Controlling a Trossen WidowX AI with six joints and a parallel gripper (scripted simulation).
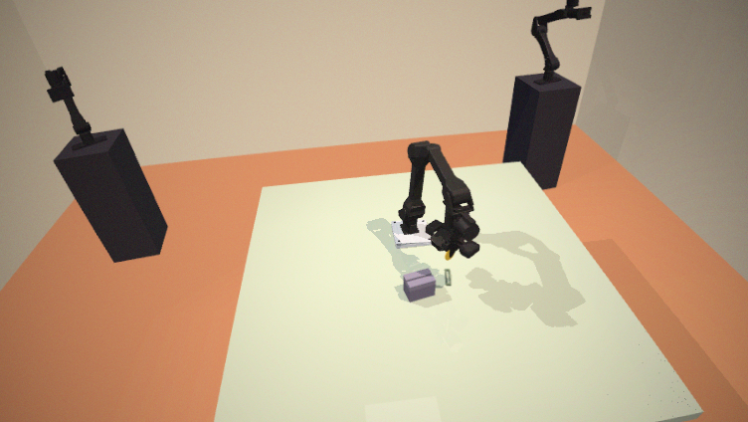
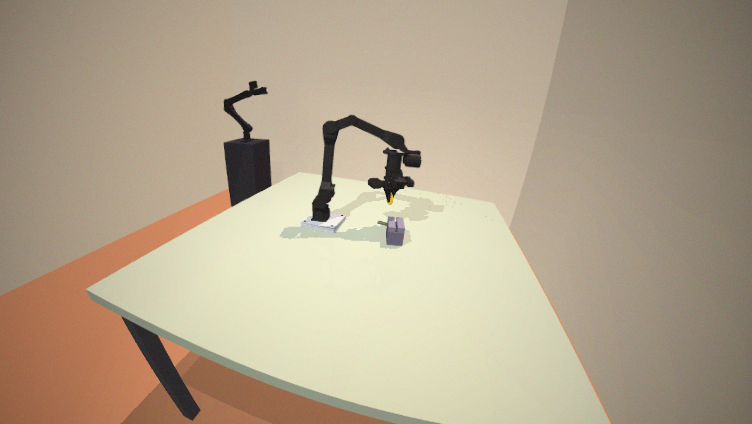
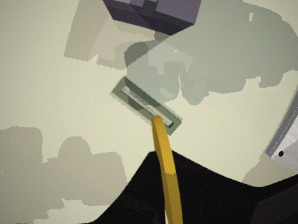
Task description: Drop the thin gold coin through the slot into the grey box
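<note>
Right now the gold coin is 2 cm above my gripper tip.
</note>
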